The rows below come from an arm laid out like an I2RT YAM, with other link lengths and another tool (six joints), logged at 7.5 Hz.
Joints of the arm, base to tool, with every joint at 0 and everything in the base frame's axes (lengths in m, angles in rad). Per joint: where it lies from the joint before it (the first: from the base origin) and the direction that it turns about. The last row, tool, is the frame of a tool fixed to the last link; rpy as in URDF.
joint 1: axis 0 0 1 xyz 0 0 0.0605
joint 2: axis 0 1 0 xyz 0.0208 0.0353 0.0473
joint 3: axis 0 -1 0 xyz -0.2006 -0.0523 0
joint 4: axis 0 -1 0 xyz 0.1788 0.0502 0.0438
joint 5: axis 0 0 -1 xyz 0.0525 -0.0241 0.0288
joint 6: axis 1 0 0 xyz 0.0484 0 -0.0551
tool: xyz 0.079 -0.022 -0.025 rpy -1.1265 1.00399 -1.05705
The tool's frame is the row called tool.
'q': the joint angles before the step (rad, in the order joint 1, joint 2, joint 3, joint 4, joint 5, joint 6). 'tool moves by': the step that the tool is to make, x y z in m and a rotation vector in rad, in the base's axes. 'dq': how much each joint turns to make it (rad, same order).
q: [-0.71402, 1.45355, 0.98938, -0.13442, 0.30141, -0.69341]
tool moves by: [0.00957, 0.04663, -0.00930, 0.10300, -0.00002, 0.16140]
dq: [0.11722, -0.11843, -0.07608, -0.11555, -0.08405, 0.04075]
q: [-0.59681, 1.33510, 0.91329, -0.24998, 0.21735, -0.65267]
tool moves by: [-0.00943, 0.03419, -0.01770, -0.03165, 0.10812, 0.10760]
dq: [0.13241, -0.10201, -0.15280, -0.01442, 0.07188, -0.04800]
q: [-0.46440, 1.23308, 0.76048, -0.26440, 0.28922, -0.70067]
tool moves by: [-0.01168, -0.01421, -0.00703, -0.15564, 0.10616, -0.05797]
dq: [0.00156, 0.04407, -0.08407, 0.14180, 0.16904, -0.10663]
